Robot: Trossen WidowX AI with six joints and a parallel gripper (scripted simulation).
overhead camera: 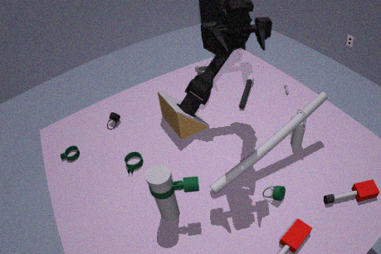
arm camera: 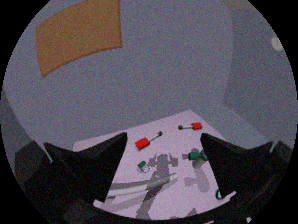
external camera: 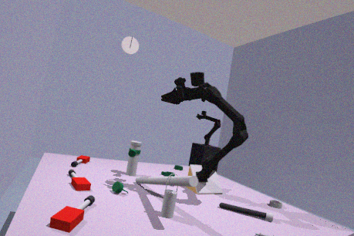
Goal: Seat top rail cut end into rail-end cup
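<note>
My gripper tip is now 31 cm above the green rail-end cup, 22 cm to the left of it and 2 cm short of it. Round my gripper tip: black cap 55 cm behind, 45 cm below, 28 cm to the right; then short grey post 36 cm below, 27 cm to the left, 1 cm ahead.
</note>
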